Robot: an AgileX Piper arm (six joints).
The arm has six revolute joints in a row. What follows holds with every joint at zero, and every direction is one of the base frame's.
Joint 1 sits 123 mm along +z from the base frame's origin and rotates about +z.
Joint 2 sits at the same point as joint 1 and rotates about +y.
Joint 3 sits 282.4 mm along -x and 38.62 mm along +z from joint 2 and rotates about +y.
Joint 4 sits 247.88 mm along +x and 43.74 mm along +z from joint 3 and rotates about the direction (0.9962, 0, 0.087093).
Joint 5 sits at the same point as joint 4 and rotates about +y.
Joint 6 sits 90.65 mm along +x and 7.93 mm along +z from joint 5 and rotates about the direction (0.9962, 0, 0.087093).
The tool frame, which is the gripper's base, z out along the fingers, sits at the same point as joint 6; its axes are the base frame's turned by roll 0, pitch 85.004 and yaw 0 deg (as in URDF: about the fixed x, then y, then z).
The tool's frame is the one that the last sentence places.
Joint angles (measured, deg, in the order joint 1, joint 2, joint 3, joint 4, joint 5, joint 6), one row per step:
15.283 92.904 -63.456 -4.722 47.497 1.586
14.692 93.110 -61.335 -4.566 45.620 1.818
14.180 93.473 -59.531 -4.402 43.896 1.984
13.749 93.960 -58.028 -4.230 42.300 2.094
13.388 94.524 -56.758 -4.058 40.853 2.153
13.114 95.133 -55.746 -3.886 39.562 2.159
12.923 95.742 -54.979 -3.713 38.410 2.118
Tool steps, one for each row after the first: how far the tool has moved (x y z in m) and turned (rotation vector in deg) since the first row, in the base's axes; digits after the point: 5 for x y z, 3 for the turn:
-0.00246 -0.00368 -0.01000 0.154 0.499 -0.742
-0.00440 -0.00674 -0.01935 0.293 0.989 -1.369
-0.00581 -0.00917 -0.02797 0.432 1.429 -1.887
-0.00689 -0.01112 -0.03593 0.551 1.857 -2.307
-0.00757 -0.01251 -0.04301 0.661 2.227 -2.607
-0.00783 -0.01335 -0.04905 0.777 2.490 -2.795

